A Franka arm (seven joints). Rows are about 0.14 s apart.
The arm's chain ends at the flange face. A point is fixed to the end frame.
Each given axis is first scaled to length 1.
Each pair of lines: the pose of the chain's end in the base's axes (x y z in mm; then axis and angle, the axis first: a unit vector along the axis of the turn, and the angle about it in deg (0 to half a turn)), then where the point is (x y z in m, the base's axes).
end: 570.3, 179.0, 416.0, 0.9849, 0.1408, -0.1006, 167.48
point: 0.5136 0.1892 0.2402
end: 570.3, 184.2, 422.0, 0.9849, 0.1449, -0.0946, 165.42
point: 0.5163 0.1879 0.2451
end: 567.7, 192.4, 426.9, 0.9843, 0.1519, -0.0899, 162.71
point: 0.5162 0.1873 0.2493
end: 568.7, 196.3, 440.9, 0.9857, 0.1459, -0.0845, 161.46
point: 0.5199 0.1880 0.2626
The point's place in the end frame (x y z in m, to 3 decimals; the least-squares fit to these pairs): -0.011 -0.059 0.175
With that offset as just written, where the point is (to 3 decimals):
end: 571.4, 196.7, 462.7, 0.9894, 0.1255, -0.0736, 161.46
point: 0.527 0.190 0.283
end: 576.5, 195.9, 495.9, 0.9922, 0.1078, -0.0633, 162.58
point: 0.537 0.194 0.315
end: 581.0, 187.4, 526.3, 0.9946, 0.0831, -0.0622, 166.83
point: 0.542 0.201 0.346
